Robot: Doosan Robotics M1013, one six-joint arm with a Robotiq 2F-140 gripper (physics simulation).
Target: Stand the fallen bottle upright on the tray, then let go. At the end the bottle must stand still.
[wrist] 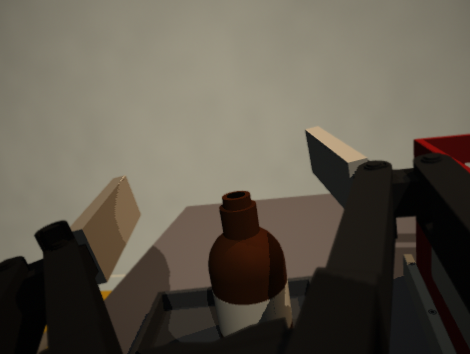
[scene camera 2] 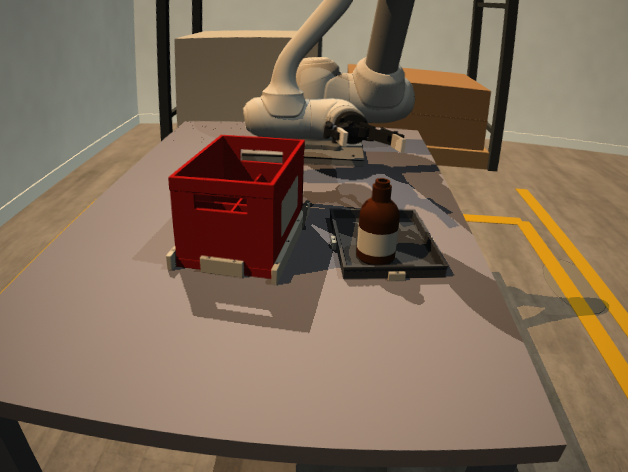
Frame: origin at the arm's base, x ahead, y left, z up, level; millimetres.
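Where they show: gripper, between the fingertips: [wrist: 220, 173] [scene camera 2: 374, 142]; arm's base, origin of its link: [scene camera 2: 310, 142].
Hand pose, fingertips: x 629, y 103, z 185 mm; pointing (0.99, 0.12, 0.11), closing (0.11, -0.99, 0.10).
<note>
Things, the pixels of their centre, and the offset from my fingertips. Level surfaces: height alone.
- brown bottle, middle of its body: [wrist: 247, 270] [scene camera 2: 379, 220] dx +92, dy +4, dz -120 mm
- red crate, middle of its body: [scene camera 2: 243, 198] dx +14, dy -249, dz -115 mm
- table, height of its surface: dz -203 mm
The brown bottle [scene camera 2: 378, 218] [wrist: 246, 265] with a cream label stands upright on the dark tray [scene camera 2: 394, 272] [wrist: 186, 295], toward the tray's front in the scene view. My gripper [scene camera 2: 370, 140] [wrist: 220, 173] is open, with nothing between its fingers. It is behind and above the tray in the scene view, well apart from the bottle. In the wrist view the bottle stands beyond the gripper, and its lower part is hidden by the gripper's dark body.
A red crate [scene camera 2: 223, 228] [wrist: 425, 150] stands left of the tray in the scene view, with cream blocks [scene camera 2: 221, 266] at its base. The table [scene camera 2: 304, 380] carries both. Large boxes [scene camera 2: 228, 76] [scene camera 2: 446, 111] and dark posts [scene camera 2: 163, 71] stand behind the table.
</note>
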